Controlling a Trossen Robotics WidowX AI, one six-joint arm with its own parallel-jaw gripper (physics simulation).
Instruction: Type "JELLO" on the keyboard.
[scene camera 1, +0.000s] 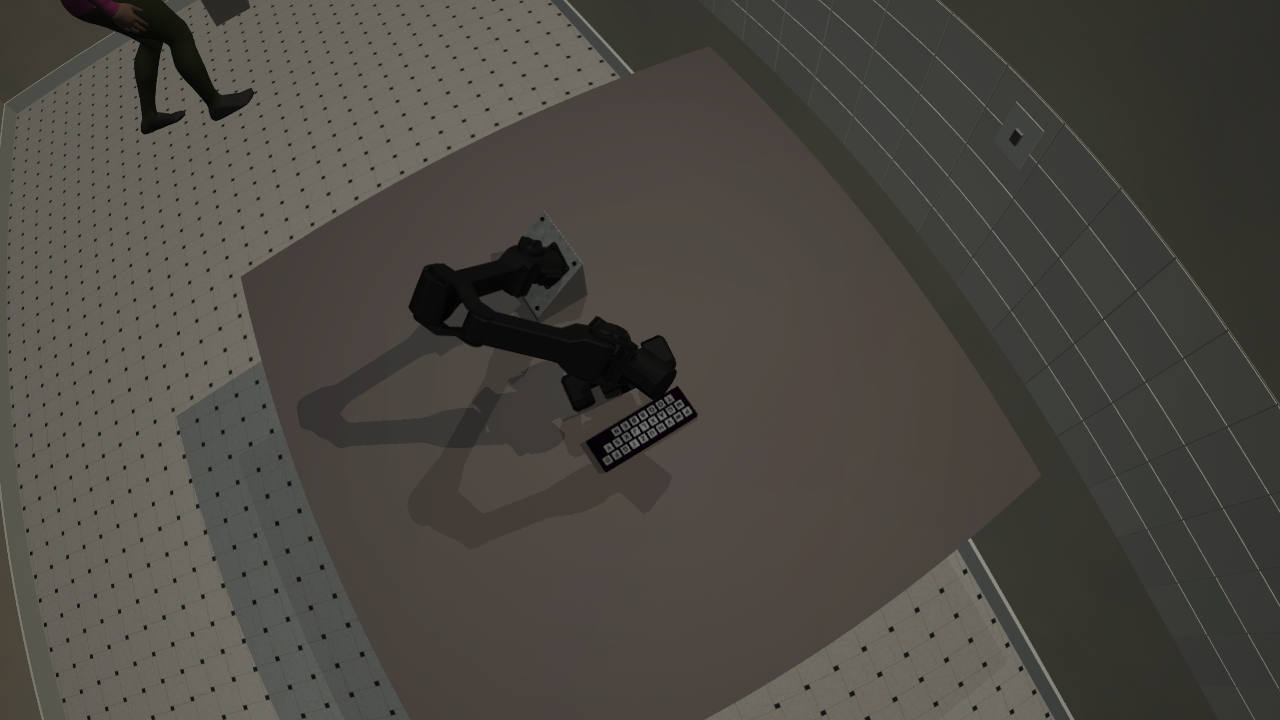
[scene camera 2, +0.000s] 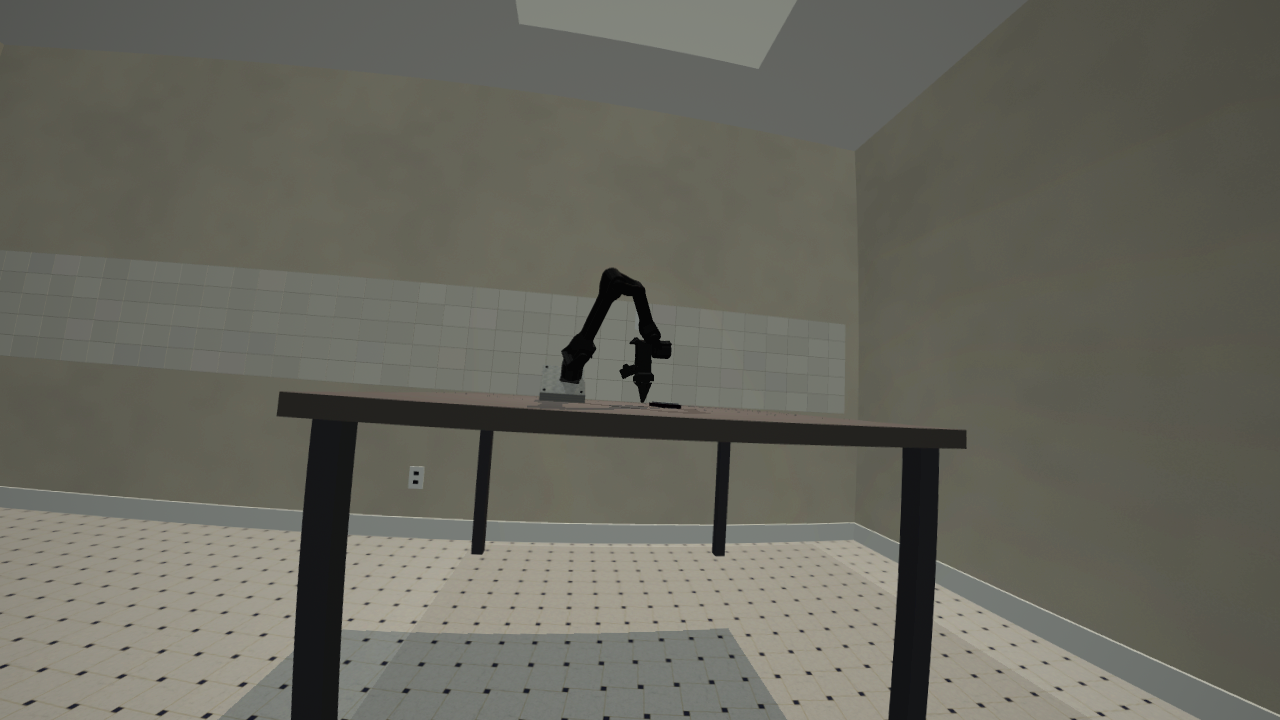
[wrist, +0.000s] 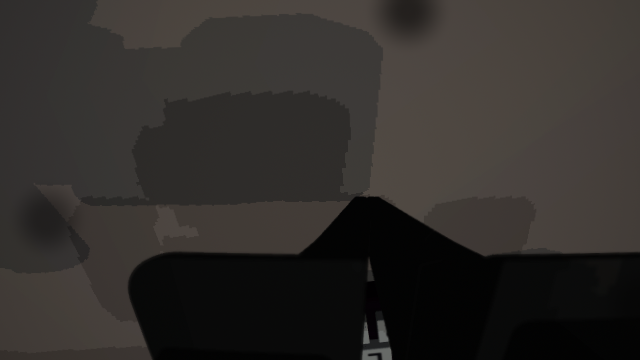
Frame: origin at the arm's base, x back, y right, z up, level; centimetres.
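Seen in the pictures: gripper, fingertip midpoint: (scene camera 1: 622, 391) (scene camera 2: 642, 402) (wrist: 365, 209); arm's base, origin of the base link: (scene camera 1: 551, 265) (scene camera 2: 570, 376).
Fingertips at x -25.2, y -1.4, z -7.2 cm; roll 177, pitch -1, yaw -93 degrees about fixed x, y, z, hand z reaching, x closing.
Observation:
Offsets run from my fingertips to a thing's top centre. "*": to the spot under its first point.
The black keyboard {dx -7.6, dy +0.1, dz +0.6 cm} (scene camera 1: 640, 429) (scene camera 2: 665, 405) with several rows of light letter keys lies flat on the table (scene camera 1: 805, 358) (scene camera 2: 617, 426). In the wrist view a sliver of the keyboard {* dx -7.3, dy -0.4, dz +0.6 cm} (wrist: 377, 354) shows through the narrow gap behind the fingertips; the rest is hidden by the fingers. My gripper (scene camera 2: 642, 399) (wrist: 365, 209) is shut and empty, pointing down. In scene camera 2 its tips are very low, close to the table top and just left of the keyboard. Whether they touch the table I cannot tell. In scene camera 1 the fingertips are hidden under the arm, beside the keyboard's upper edge.
The arm's grey base plate (scene camera 1: 559, 284) (scene camera 2: 562, 395) stands on the table behind the keyboard. The arm (scene camera 1: 523, 340) (scene camera 2: 617, 284) bends up and over from it, casting dark shadows on the table. A person (scene camera 1: 183, 67) stands on the tiled floor beyond the table.

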